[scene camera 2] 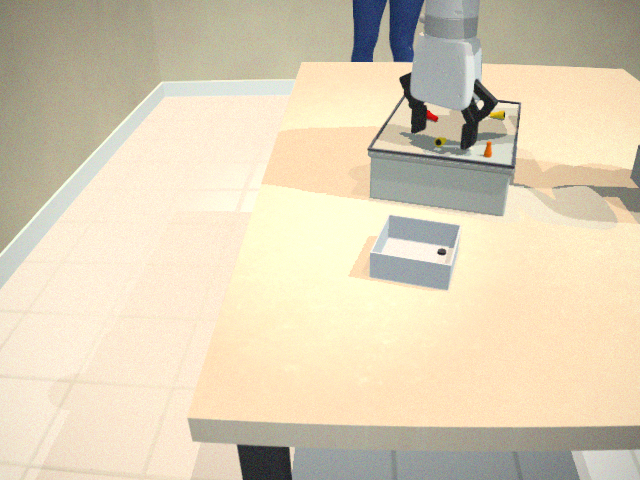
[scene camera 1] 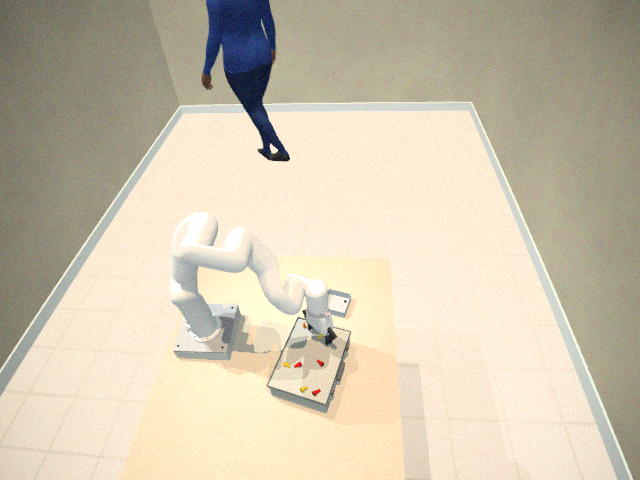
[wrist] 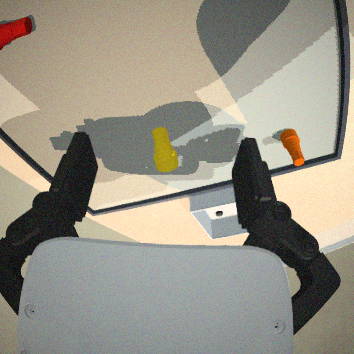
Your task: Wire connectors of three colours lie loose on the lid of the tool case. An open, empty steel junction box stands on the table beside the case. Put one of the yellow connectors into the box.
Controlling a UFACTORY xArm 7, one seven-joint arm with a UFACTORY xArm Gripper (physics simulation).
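Frame: origin at the arm's base, x ahead, y left, z up, level; millimetres.
Where they show: gripper, between the fingertips: point(scene camera 2: 442, 139) point(scene camera 1: 320, 335) point(wrist: 163, 150); arm's base, origin of its link: point(scene camera 1: 206, 328).
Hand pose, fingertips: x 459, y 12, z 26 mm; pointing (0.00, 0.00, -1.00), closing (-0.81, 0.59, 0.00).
Note:
Each offset is from my fingertips to the top centre of the thing. "*": to the spot under its first point.
A yellow connector {1 mm ahead, 1 mm left, 6 mm up} point(scene camera 1: 320, 336) point(scene camera 2: 439, 141) point(wrist: 165, 152) lies on its side on the lid {16 mm back, 91 mm right, 5 mm down} point(scene camera 1: 305, 352) point(wrist: 125, 75) of the tool case {* 2 mm ahead, 53 mm left, 46 mm down} point(scene camera 2: 439, 180), near the box-side edge. My gripper point(scene camera 1: 318, 333) point(scene camera 2: 442, 136) point(wrist: 163, 150) is open and empty, low over this connector, one finger on each side of it in the wrist view. Two other yellow connectors, one {101 mm back, 133 mm right, 6 mm up} point(scene camera 1: 286, 364) point(scene camera 2: 497, 115) beside a red one and one {23 mm back, 212 mm right, 6 mm up} point(scene camera 1: 303, 389) near the far end, lie on the lid. The steel junction box {33 mm ahead, 209 mm left, 54 mm down} point(scene camera 1: 337, 304) point(scene camera 2: 410, 271) point(wrist: 211, 201) is open and holds no connector; a finger partly hides it in the wrist view.
An orange connector {67 mm back, 36 mm left, 13 mm up} point(scene camera 1: 305, 325) point(scene camera 2: 488, 149) point(wrist: 292, 147) stands upright near the lid corner, outside the fingers. Several red connectors lie on the lid, one {17 mm ahead, 109 mm right, 7 mm up} point(scene camera 1: 320, 362) point(scene camera 2: 432, 116) point(wrist: 15, 31) nearest the gripper. A person point(scene camera 1: 245, 41) point(scene camera 2: 369, 31) is beyond the table.

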